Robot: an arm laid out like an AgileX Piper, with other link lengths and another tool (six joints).
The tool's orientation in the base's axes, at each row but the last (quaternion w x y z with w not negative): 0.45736, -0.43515, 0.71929, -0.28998; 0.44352, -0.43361, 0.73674, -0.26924; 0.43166, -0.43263, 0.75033, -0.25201; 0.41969, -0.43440, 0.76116, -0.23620; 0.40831, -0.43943, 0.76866, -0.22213
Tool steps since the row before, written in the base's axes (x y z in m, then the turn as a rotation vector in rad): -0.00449, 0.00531, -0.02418, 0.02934, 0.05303, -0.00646; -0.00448, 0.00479, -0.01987, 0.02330, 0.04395, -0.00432; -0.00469, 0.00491, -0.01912, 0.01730, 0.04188, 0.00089; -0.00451, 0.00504, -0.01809, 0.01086, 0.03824, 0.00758; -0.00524, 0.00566, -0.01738, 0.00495, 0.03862, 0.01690
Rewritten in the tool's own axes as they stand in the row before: 0.00599, 0.02374, 0.00581, -0.05060, 0.01871, 0.02837; 0.00517, 0.01961, 0.00514, -0.04213, 0.01510, 0.02213; 0.00515, 0.01884, 0.00548, -0.04106, 0.01275, 0.01434; 0.00473, 0.01776, 0.00592, -0.03909, 0.00902, 0.00530; 0.00414, 0.01768, 0.00566, -0.04179, 0.00561, -0.00485
